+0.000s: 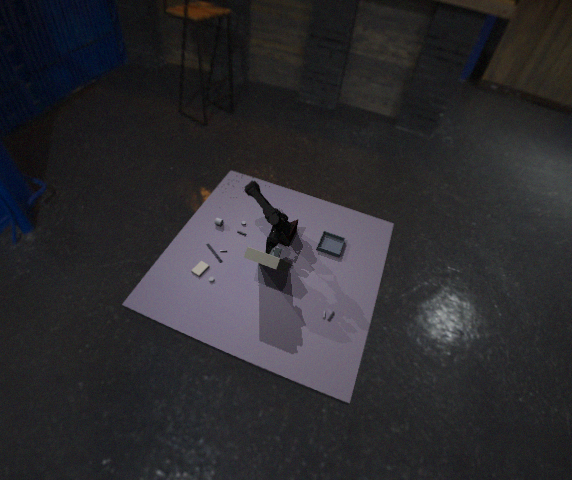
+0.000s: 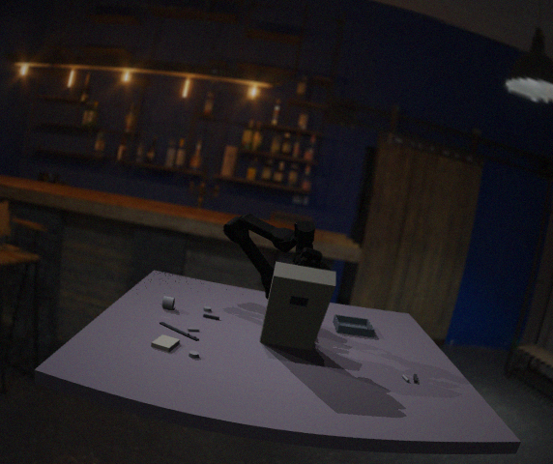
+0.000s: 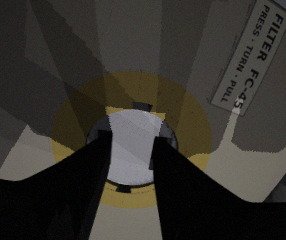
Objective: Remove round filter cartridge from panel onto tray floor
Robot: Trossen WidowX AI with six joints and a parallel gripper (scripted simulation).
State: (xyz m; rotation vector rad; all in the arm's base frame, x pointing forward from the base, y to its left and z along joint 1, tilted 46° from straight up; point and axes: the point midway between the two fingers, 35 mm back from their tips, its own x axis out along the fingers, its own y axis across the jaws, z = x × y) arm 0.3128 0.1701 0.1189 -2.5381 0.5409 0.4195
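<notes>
Now: the service panel 4 cm behind my gripper tip and 8 cm below it. From my gripper tip the other things lie so: tray 44 cm behind, 24 cm to the left, 22 cm below; then flat cream block 14 cm ahead, 37 cm to the right, 22 cm below.
</notes>
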